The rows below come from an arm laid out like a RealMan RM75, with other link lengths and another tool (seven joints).
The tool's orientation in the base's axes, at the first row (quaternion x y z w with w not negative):
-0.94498, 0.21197, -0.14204, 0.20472
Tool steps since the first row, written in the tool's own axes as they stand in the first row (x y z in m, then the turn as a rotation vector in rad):
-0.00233, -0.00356, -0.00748, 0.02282, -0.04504, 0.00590
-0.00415, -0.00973, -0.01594, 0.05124, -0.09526, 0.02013
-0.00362, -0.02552, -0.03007, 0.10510, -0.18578, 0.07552
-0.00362, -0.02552, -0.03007, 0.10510, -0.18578, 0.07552
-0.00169, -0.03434, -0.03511, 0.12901, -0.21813, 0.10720
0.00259, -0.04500, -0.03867, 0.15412, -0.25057, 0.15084
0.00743, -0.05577, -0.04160, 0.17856, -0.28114, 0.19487
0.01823, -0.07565, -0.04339, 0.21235, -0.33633, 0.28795
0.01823, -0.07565, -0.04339, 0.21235, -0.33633, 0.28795
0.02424, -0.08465, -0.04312, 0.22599, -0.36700, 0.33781
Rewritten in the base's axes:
-0.00346, 0.00157, 0.00772, 0.03737, 0.02868, 0.01912
-0.00594, 0.00474, 0.01756, 0.08434, 0.06178, 0.03427
-0.00509, 0.01292, 0.03709, 0.18186, 0.12997, 0.03602
-0.00509, 0.01292, 0.03709, 0.18186, 0.12997, 0.03602
-0.00218, 0.01768, 0.04580, 0.22499, 0.15608, 0.02708
0.00393, 0.02336, 0.05446, 0.27344, 0.18562, 0.00792
0.01078, 0.02908, 0.06272, 0.32081, 0.21406, -0.01253
0.02635, 0.03997, 0.07514, 0.40217, 0.27457, -0.06324
0.02635, 0.03997, 0.07514, 0.40217, 0.27457, -0.06324
0.03475, 0.04474, 0.08002, 0.44225, 0.30994, -0.09071

